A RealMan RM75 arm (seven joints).
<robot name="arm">
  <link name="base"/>
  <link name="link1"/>
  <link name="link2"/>
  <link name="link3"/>
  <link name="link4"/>
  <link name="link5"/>
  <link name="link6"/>
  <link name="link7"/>
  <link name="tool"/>
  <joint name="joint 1" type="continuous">
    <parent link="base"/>
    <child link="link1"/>
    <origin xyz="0 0 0.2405" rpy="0 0 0"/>
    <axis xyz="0 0 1"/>
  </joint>
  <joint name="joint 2" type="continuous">
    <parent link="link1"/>
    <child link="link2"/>
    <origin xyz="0 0 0" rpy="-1.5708 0 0"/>
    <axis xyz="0 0 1"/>
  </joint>
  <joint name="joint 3" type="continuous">
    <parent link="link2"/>
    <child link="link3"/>
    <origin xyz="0 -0.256 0" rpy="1.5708 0 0"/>
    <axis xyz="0 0 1"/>
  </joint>
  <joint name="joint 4" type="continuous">
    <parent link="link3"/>
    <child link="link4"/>
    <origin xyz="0 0 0" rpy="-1.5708 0 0"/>
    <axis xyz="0 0 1"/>
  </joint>
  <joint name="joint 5" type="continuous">
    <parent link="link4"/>
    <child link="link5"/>
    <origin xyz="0 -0.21 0" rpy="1.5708 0 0"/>
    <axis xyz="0 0 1"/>
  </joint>
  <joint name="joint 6" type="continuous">
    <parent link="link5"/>
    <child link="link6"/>
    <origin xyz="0 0 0" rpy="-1.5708 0 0"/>
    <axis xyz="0 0 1"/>
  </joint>
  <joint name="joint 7" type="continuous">
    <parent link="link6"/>
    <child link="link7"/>
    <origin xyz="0 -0.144 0" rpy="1.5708 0 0"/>
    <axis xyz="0 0 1"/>
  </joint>
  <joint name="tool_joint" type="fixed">
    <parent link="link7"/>
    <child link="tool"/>
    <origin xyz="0 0 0" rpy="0 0 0"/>
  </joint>
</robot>
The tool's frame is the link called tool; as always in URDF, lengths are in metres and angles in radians. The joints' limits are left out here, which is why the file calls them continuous.
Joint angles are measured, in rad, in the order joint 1, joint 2, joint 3, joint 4, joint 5, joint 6, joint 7. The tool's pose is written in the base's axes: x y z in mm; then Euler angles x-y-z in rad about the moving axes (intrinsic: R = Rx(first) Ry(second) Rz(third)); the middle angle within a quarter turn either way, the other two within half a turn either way. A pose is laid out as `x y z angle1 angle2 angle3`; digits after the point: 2 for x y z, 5 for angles.
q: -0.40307, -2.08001, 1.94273, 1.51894, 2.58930, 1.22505, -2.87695
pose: -155.92 294.11 -84.92 -2.85777 -0.37233 -0.53732
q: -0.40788, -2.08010, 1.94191, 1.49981, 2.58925, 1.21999, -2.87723
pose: -159.22 295.25 -86.38 -2.86171 -0.38097 -0.54488
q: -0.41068, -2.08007, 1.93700, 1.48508, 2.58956, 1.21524, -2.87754
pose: -162.15 296.87 -86.66 -2.86170 -0.38675 -0.55388
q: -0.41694, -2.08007, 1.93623, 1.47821, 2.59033, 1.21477, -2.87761
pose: -162.21 298.00 -87.02 -2.86158 -0.38998 -0.55208
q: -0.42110, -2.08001, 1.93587, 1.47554, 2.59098, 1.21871, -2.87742
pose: -162.15 298.30 -87.08 -2.86378 -0.39387 -0.55041
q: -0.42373, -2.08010, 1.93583, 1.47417, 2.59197, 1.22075, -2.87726
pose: -161.99 298.55 -87.12 -2.86440 -0.39612 -0.54852
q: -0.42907, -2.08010, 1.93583, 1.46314, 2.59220, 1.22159, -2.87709
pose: -163.50 299.11 -87.94 -2.86868 -0.40330 -0.55062
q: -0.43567, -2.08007, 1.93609, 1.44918, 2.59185, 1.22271, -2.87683
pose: -165.40 299.69 -89.02 -2.87479 -0.41212 -0.55370
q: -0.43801, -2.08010, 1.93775, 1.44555, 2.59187, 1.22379, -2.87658
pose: -165.74 299.57 -89.57 -2.87755 -0.41520 -0.55287
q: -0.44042, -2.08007, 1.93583, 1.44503, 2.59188, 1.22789, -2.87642
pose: -165.59 299.85 -89.22 -2.87902 -0.41733 -0.55304
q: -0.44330, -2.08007, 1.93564, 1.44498, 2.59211, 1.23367, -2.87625
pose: -165.28 299.73 -89.11 -2.88216 -0.42069 -0.55171
